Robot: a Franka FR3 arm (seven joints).
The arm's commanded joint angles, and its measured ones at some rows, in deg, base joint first. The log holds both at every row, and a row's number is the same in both.
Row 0, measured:
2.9 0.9 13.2 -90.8 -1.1 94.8 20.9
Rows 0 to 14, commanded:
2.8 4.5 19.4 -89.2 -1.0 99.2 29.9
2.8 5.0 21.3 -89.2 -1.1 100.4 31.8
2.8 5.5 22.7 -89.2 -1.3 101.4 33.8
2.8 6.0 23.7 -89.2 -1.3 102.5 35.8
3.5 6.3 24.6 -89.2 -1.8 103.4 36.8
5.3 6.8 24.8 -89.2 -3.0 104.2 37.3
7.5 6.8 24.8 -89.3 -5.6 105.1 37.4
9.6 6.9 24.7 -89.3 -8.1 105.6 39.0
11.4 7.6 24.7 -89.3 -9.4 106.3 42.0
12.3 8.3 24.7 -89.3 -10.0 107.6 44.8
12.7 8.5 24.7 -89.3 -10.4 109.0 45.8
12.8 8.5 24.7 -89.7 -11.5 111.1 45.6
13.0 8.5 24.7 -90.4 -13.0 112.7 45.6
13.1 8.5 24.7 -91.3 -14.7 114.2 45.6
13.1 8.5 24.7 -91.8 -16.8 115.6 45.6
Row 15, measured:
13.2 7.9 24.8 -90.7 -12.1 111.3 44.7
